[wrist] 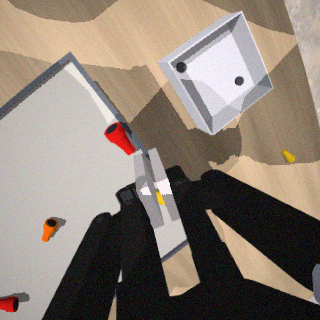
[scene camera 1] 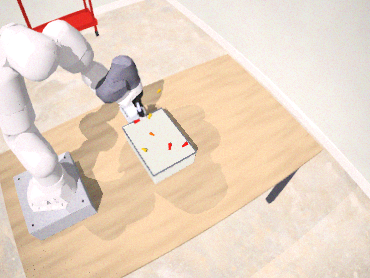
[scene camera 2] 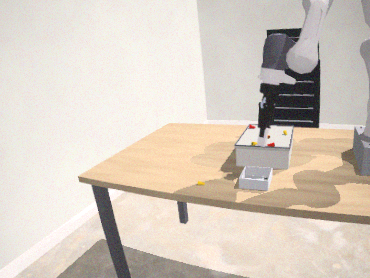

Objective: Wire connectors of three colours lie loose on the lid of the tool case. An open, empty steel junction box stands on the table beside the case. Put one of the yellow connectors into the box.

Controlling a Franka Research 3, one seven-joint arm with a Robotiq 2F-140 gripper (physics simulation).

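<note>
My gripper (scene camera 1: 141, 114) (scene camera 2: 262, 140) (wrist: 150, 166) is shut, with no connector held. It points down over the box-side end of the lid. One yellow connector (scene camera 1: 149, 116) (scene camera 2: 254, 144) (wrist: 160, 198) lies on the lid beside the fingertips; in the wrist view it shows partly, behind the narrow gap between the pads. A second yellow connector (scene camera 1: 144, 149) (scene camera 2: 285, 132) lies farther along the lid. A third yellow connector (scene camera 1: 159, 91) (scene camera 2: 201, 183) (wrist: 288, 156) lies on the table. The open grey junction box (scene camera 1: 128, 114) (scene camera 2: 255, 185) (wrist: 255, 60) stands beside the case, without connectors inside.
The tool case (scene camera 1: 175, 171) (scene camera 2: 262, 158) also bears a red connector (scene camera 1: 136, 121) (scene camera 2: 271, 145) (wrist: 120, 138) near the fingertips, an orange connector (scene camera 1: 152, 134) (wrist: 49, 229), and two more red connectors (scene camera 1: 170, 146) (scene camera 1: 185, 144). The box's raised walls face the case across a narrow strip of table.
</note>
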